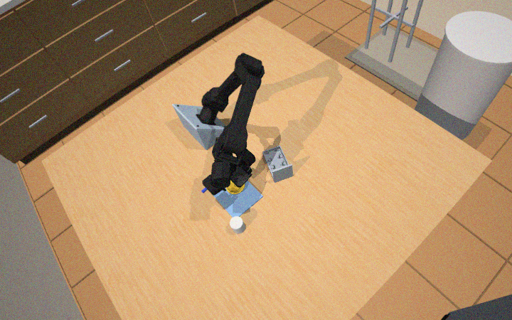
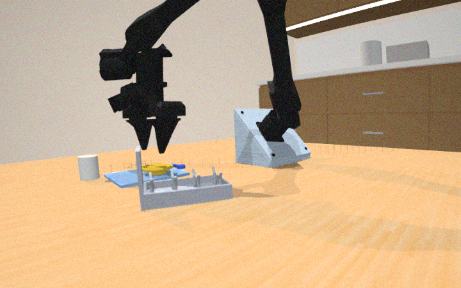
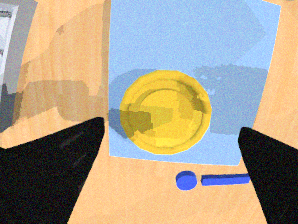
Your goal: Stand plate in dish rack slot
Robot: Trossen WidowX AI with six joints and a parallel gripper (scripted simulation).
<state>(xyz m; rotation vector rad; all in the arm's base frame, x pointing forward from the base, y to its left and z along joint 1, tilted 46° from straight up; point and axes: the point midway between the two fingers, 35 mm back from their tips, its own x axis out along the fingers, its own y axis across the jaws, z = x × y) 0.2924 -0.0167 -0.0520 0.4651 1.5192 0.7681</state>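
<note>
Now: the yellow plate 10 mm behind my gripper tip and 40 mm below it. Round my gripper tip: light blue mat (20 mm ahead, 10 mm to the right, 50 mm below); then blue spoon (80 mm behind, 60 mm to the right, 50 mm below); then white cup (130 mm ahead, 70 mm to the right, 30 mm below).
</note>
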